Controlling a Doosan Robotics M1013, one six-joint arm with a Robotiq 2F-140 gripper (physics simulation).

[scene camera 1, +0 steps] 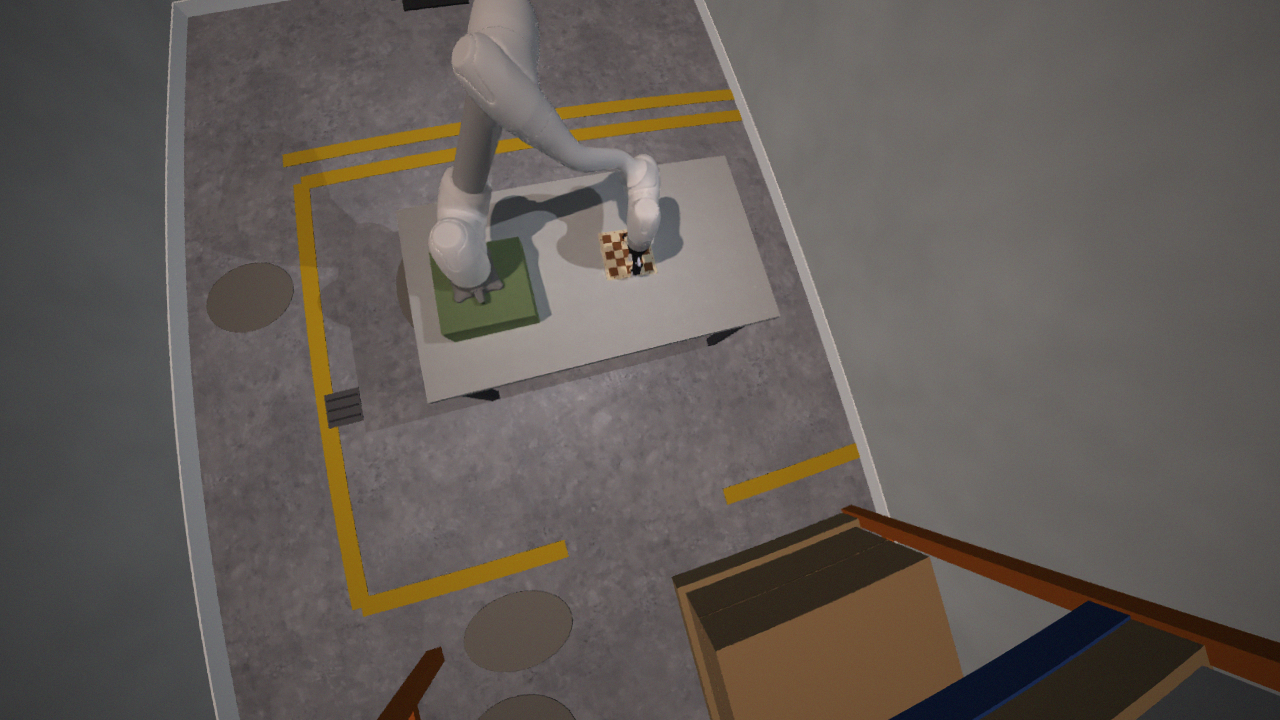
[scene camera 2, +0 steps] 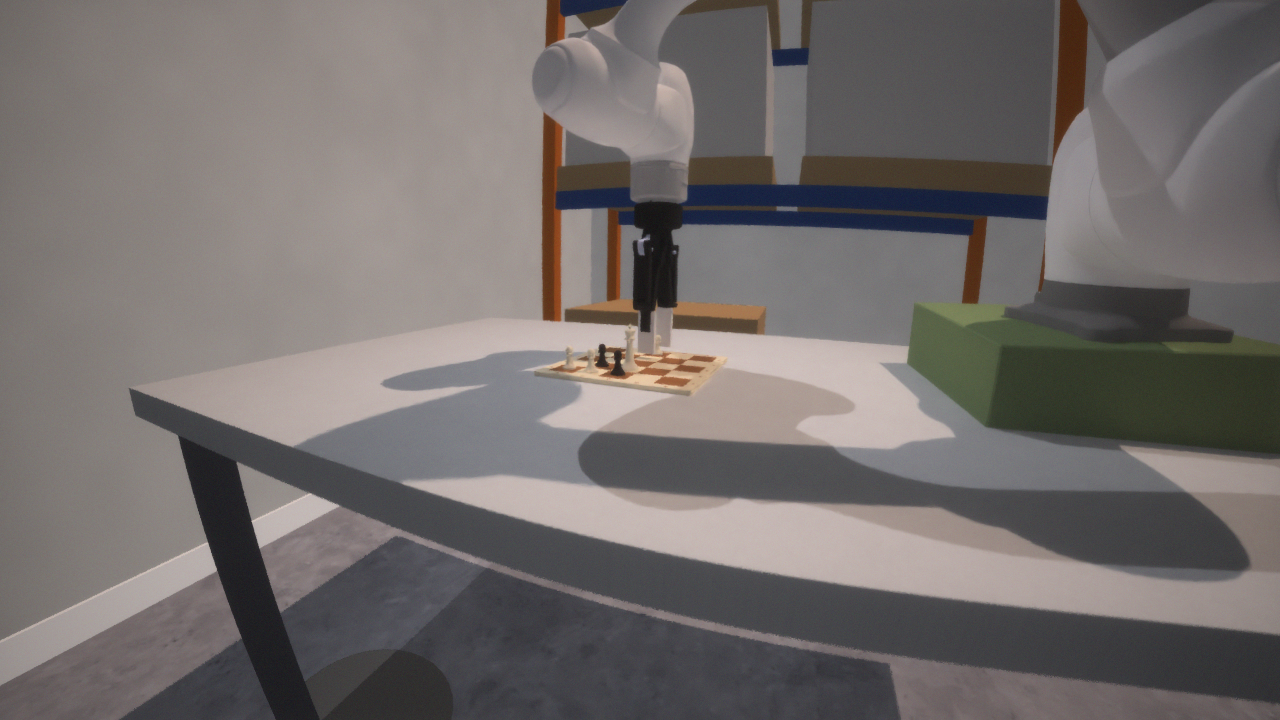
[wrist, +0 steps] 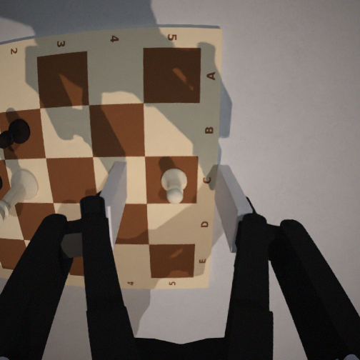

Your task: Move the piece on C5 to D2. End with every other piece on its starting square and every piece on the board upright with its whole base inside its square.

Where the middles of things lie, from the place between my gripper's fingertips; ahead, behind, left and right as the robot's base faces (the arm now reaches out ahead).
Scene:
Right now my hand is 1 cm short of the chessboard (scene camera 2: 679,373), 8 cm to the right of it and 1 cm above it.

